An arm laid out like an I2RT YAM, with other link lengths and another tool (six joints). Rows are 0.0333 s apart.
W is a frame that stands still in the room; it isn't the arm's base.
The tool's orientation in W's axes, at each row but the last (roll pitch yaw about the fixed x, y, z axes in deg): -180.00, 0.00, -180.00; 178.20, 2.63, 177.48; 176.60, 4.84, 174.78; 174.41, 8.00, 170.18; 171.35, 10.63, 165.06; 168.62, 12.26, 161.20; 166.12, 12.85, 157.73; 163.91, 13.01, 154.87; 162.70, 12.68, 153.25; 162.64, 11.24, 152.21
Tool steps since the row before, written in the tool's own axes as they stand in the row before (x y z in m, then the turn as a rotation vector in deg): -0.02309, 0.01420, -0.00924, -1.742, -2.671, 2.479; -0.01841, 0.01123, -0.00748, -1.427, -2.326, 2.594; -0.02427, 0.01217, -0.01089, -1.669, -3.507, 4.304; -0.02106, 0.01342, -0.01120, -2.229, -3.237, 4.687; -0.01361, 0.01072, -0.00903, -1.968, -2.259, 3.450; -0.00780, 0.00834, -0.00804, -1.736, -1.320, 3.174; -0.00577, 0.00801, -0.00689, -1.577, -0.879, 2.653; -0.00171, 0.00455, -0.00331, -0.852, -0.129, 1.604; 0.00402, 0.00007, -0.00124, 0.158, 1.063, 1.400; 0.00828, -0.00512, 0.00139, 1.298, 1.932, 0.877
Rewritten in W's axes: 0.02309, 0.01420, 0.00924, 1.742, -2.671, -2.479; 0.01850, 0.01019, 0.00867, 1.448, -2.309, -2.597; 0.02416, 0.00934, 0.01360, 1.739, -3.418, -4.348; 0.02093, 0.00882, 0.01526, 2.386, -3.219, -4.621; 0.01343, 0.00598, 0.01287, 2.095, -2.333, -3.323; 0.00742, 0.00443, 0.01097, 2.069, -1.410, -2.927; 0.00575, 0.00426, 0.00968, 1.914, -1.018, -2.366; 0.00207, 0.00284, 0.00471, 1.209, -0.213, -1.345; -0.00387, 0.00161, 0.00029, 0.707, 1.247, -1.030; -0.00878, -0.00043, -0.00441, -0.100, 2.433, -0.509
